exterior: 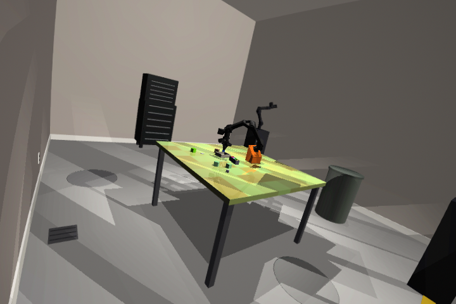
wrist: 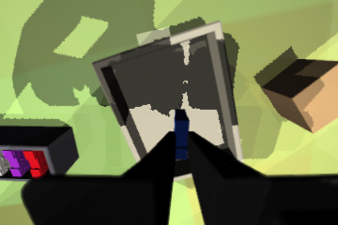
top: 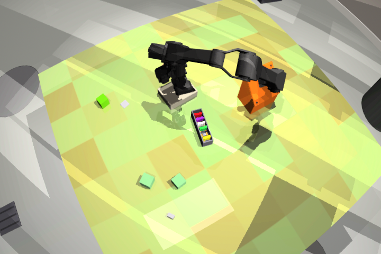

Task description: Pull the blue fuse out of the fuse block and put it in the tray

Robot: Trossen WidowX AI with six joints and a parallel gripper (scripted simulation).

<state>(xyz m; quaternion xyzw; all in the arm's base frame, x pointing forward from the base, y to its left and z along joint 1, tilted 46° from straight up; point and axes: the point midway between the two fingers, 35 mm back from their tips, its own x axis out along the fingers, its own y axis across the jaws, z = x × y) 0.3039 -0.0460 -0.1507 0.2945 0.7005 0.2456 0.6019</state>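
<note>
My gripper tip is 1 cm above the blue fuse. Round my gripper tip: cream tray (6 cm below); red fuse (14 cm to the left, 4 cm below, 3 cm behind); green fuse (20 cm to the left, 4 cm below, 2 cm behind).
</note>
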